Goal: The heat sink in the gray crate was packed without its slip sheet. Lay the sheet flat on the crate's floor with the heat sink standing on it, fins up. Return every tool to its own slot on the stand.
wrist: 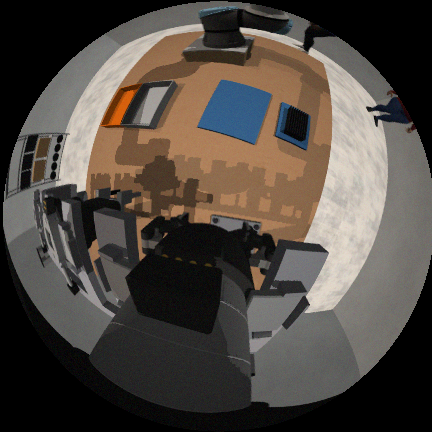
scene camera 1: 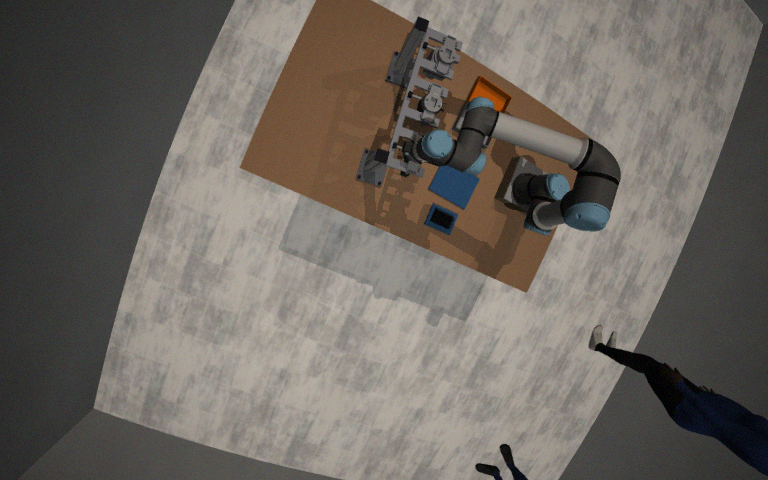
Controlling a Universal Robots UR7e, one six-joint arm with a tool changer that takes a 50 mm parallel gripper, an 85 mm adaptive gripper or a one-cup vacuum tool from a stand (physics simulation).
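Pixels of known places: arm's base, origin of its link: [wrist: 223,41] [scene camera 1: 525,188].
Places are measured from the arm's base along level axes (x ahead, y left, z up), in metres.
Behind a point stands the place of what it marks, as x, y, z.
Note:
My gripper [wrist: 215,223] is a black two-finger tool at the stand's lowest slot in the scene view, between two grey brackets; its fingers are spread with nothing seen between them. The stand [scene camera 1: 401,121] @(0.697, 0.121, 0.264) [wrist: 116,232] @(0.574, 0.139, 0.264) holds two other tools, one at the far end [scene camera 1: 446,56] @(0.664, -0.157, 0.270) and one in the middle [scene camera 1: 432,103] @(0.632, 0.014, 0.270). The black heat sink [scene camera 1: 441,218] @(0.300, 0.316, -0.042) [wrist: 297,123] @(0.296, 0.317, -0.043) sits fins up in a small blue tray [scene camera 1: 429,215] [wrist: 282,131]. A flat blue square [scene camera 1: 454,186] @(0.304, 0.151, -0.068) [wrist: 235,111] @(0.331, 0.142, -0.068) lies beside it. The gray crate [scene camera 1: 461,117] @(0.424, -0.153, -0.075) [wrist: 166,102] @(0.339, -0.083, -0.072) shows a pale floor; I cannot tell whether a sheet covers it.
An orange crate [scene camera 1: 484,90] @(0.383, -0.330, -0.075) [wrist: 120,107] @(0.351, -0.314, -0.075) adjoins the gray crate. The robot's base [wrist: 217,52] @(0.091, 0.007, -0.015) stands at the table's far side in the wrist view. The arm passes over part of the crates in the scene view. People stand off the table.

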